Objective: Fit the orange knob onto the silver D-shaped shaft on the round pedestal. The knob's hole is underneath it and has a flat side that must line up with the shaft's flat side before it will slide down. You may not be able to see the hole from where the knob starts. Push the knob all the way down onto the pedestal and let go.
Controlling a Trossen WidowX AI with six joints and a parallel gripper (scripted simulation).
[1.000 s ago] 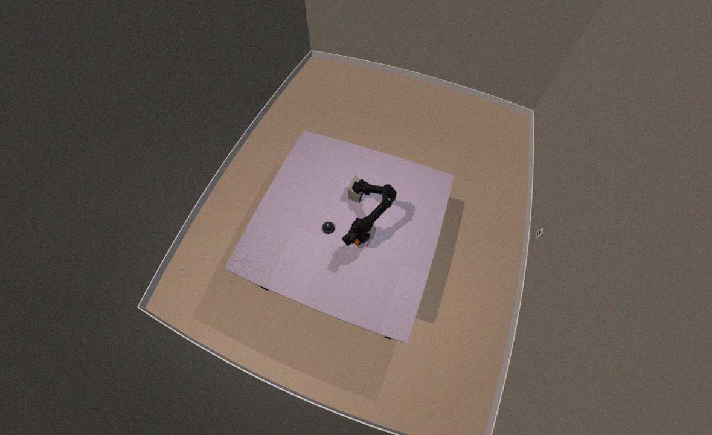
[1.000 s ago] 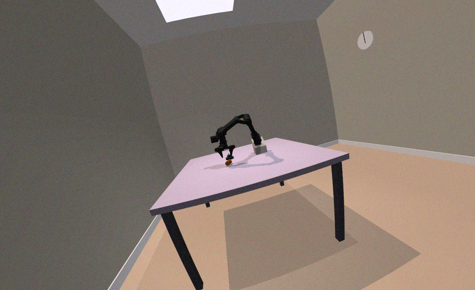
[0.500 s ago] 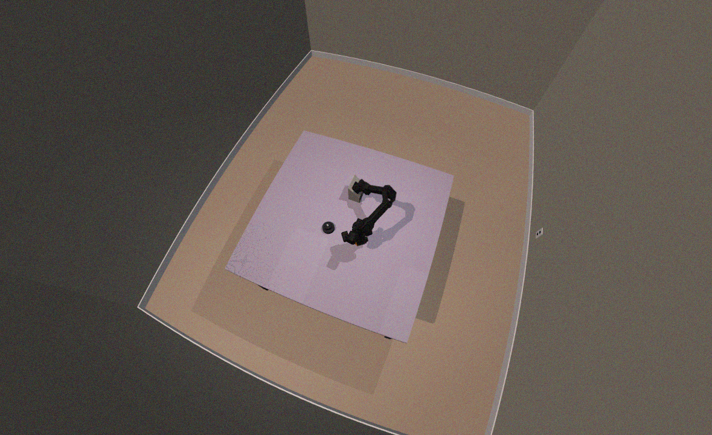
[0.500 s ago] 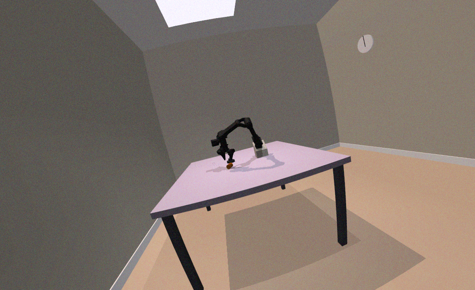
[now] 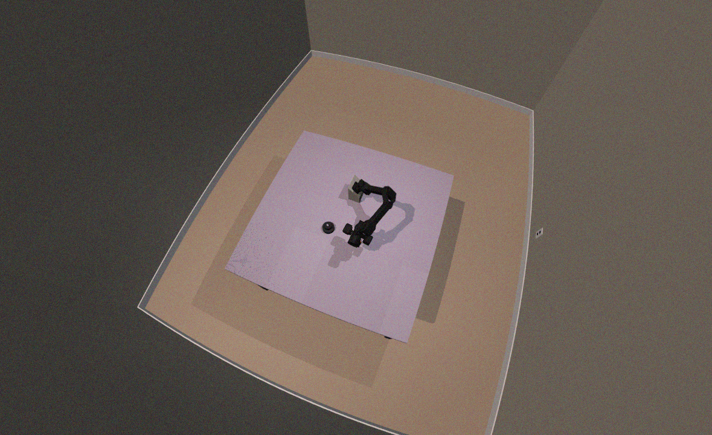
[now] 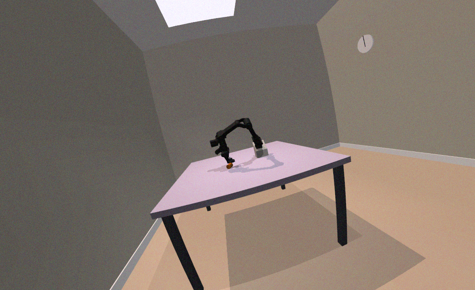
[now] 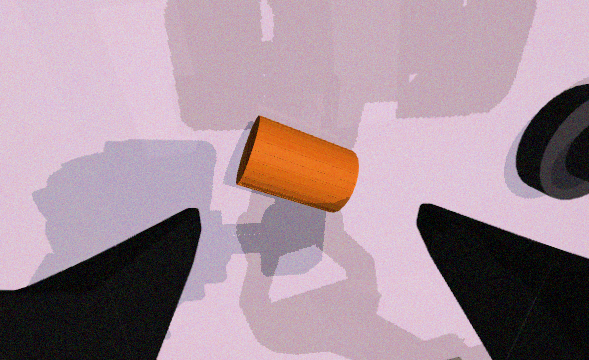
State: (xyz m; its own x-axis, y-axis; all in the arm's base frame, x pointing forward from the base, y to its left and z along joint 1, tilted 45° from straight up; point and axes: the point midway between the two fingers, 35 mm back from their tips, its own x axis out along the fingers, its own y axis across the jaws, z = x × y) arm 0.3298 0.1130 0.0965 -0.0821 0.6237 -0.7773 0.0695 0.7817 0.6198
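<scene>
Right now my gripper tip is 1 cm to the right of the orange knob and 6 cm above it. Also, from my gripper tip: dark round pedestal: 2 cm behind, 22 cm to the right, 5 cm below.
</scene>
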